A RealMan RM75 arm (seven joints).
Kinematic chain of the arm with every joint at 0, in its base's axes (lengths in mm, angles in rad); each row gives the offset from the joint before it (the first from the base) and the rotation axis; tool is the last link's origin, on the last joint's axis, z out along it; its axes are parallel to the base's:
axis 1: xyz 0 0 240.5 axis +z
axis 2: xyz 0 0 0 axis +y
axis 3: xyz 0 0 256 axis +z
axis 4: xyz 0 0 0 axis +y
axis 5: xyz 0 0 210 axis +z
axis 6: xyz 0 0 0 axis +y
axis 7: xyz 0 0 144 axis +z
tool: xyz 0 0 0
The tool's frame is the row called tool.
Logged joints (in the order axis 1, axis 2, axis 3, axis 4, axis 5, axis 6, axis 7), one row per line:
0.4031 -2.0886 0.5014 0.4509 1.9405 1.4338 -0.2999
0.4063 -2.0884 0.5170 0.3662 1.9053 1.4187 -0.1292
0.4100 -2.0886 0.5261 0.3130 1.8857 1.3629 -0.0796
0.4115 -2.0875 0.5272 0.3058 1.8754 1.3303 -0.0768
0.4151 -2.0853 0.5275 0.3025 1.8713 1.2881 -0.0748
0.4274 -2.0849 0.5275 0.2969 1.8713 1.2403 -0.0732
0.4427 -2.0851 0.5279 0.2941 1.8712 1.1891 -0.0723
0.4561 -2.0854 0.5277 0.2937 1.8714 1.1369 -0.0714
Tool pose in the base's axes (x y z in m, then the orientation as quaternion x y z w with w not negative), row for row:
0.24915 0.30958 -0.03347 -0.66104 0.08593 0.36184 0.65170
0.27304 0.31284 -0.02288 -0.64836 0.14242 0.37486 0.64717
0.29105 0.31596 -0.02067 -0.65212 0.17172 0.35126 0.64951
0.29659 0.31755 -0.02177 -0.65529 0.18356 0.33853 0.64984
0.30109 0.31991 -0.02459 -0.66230 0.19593 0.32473 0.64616
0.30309 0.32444 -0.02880 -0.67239 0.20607 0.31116 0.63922
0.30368 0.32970 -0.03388 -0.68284 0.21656 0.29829 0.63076
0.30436 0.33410 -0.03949 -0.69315 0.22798 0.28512 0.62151
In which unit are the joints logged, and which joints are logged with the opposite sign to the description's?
The joints are logged in radians. Opposite sign: axis 2, axis 5, axis 6.
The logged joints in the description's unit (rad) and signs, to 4 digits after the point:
0.4031 2.0886 0.5014 0.4509 -1.9405 -1.4338 -0.2999
0.4063 2.0884 0.5170 0.3662 -1.9053 -1.4187 -0.1292
0.4100 2.0886 0.5261 0.3130 -1.8857 -1.3629 -0.0796
0.4115 2.0875 0.5272 0.3058 -1.8754 -1.3303 -0.0768
0.4151 2.0853 0.5275 0.3025 -1.8713 -1.2881 -0.0748
0.4274 2.0849 0.5275 0.2969 -1.8713 -1.2403 -0.0732
0.4427 2.0851 0.5279 0.2941 -1.8712 -1.1891 -0.0723
0.4561 2.0854 0.5277 0.2937 -1.8714 -1.1369 -0.0714

